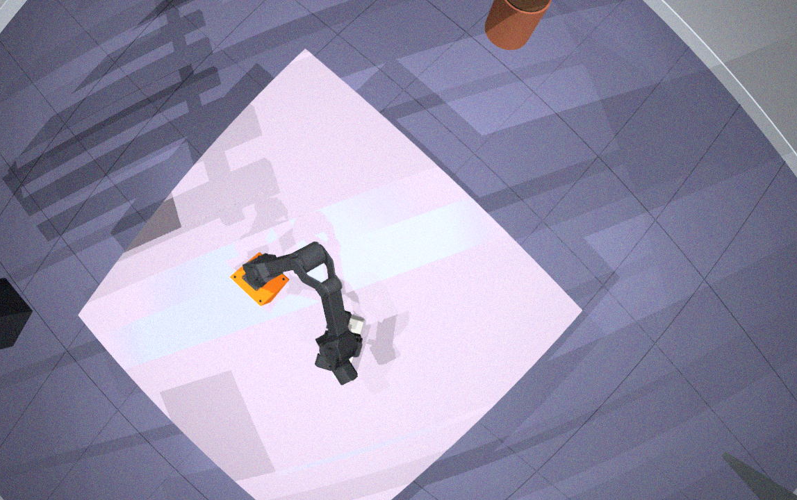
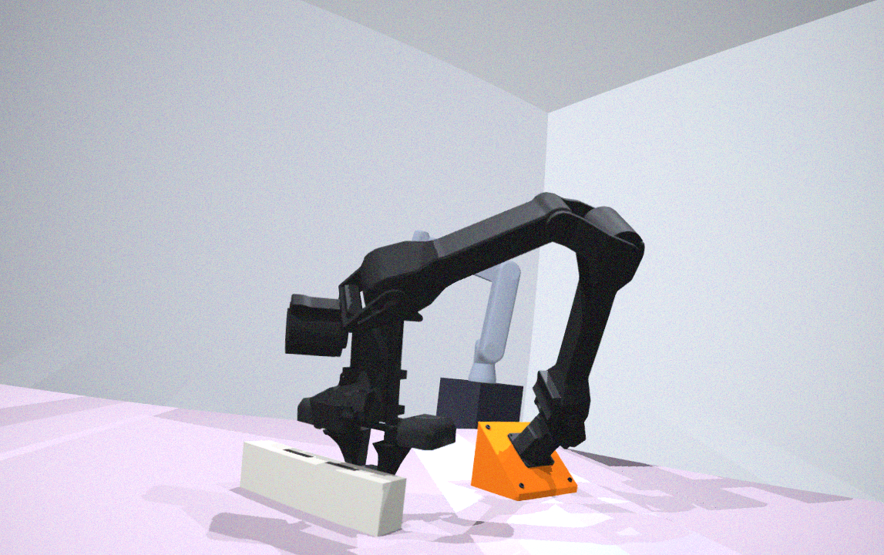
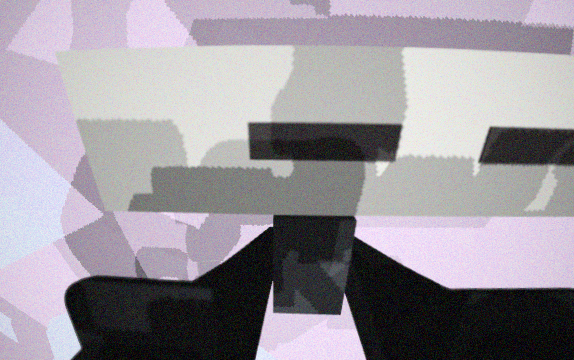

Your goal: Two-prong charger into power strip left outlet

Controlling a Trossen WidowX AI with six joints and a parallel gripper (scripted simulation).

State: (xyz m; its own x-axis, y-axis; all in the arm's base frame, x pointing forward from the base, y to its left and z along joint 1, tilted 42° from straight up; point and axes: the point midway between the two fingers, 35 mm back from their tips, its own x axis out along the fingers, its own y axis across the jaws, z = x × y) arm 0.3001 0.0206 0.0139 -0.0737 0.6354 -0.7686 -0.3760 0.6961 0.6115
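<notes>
Right now the two-prong charger is 2 cm ahead of my gripper tip, 1 cm to the left of it and 1 cm above it.
</notes>
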